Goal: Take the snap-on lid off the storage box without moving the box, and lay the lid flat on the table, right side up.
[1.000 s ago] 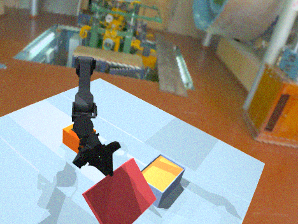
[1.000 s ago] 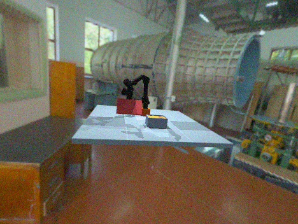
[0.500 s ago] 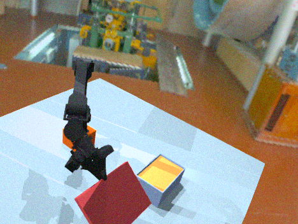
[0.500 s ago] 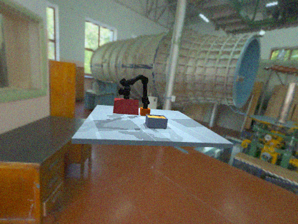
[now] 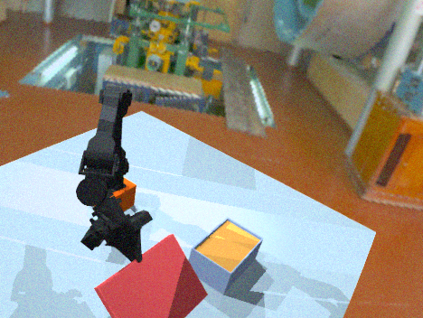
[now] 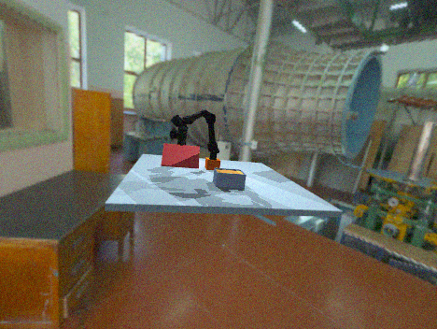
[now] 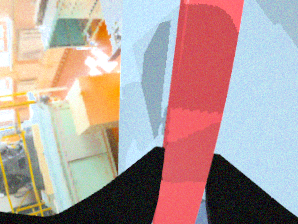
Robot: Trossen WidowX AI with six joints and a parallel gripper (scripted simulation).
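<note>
Right now the red lid is 6 cm ahead of my gripper tip, 5 cm below it and 1 cm to the left of it. The rest, counted from my gripper tip: storage box 35 cm to the left, 18 cm below, 4 cm ahead.
</note>
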